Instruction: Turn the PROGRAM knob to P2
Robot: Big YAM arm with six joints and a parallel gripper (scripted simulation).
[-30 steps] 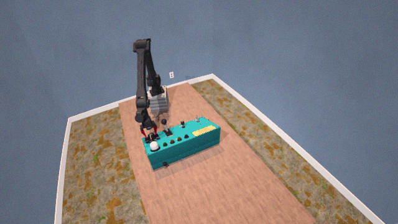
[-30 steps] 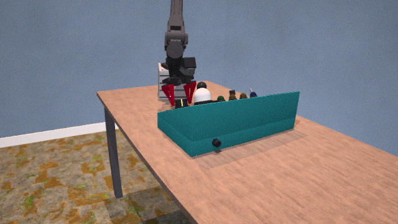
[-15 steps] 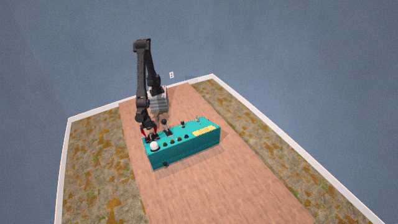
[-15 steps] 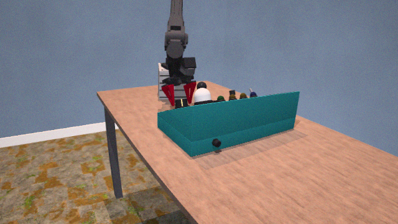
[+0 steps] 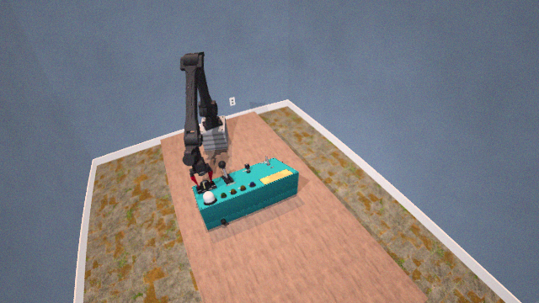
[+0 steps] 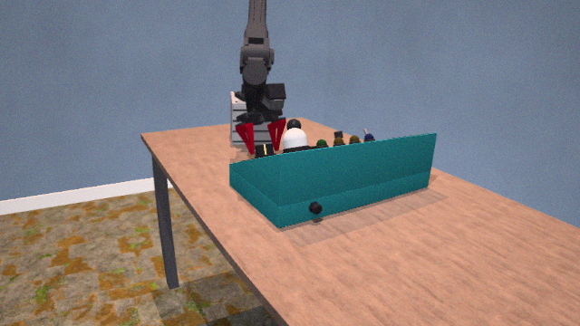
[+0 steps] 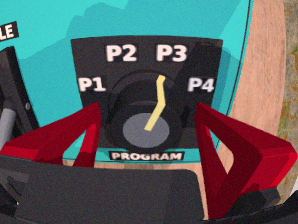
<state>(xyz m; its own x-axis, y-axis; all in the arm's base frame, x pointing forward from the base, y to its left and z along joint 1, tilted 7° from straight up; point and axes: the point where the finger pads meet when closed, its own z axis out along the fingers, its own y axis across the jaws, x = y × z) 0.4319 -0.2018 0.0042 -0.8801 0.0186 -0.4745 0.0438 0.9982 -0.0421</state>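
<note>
Right now the black-ball lever is 120 mm to the left of my hand, 20 mm behind it and 10 mm above it. Round my hand: teal console 180 mm to the left, 40 mm ahead, 20 mm below; then mode knob 240 mm to the left, 10 mm ahead; then toggle 360 mm to the left, 10 mm ahead.
</note>
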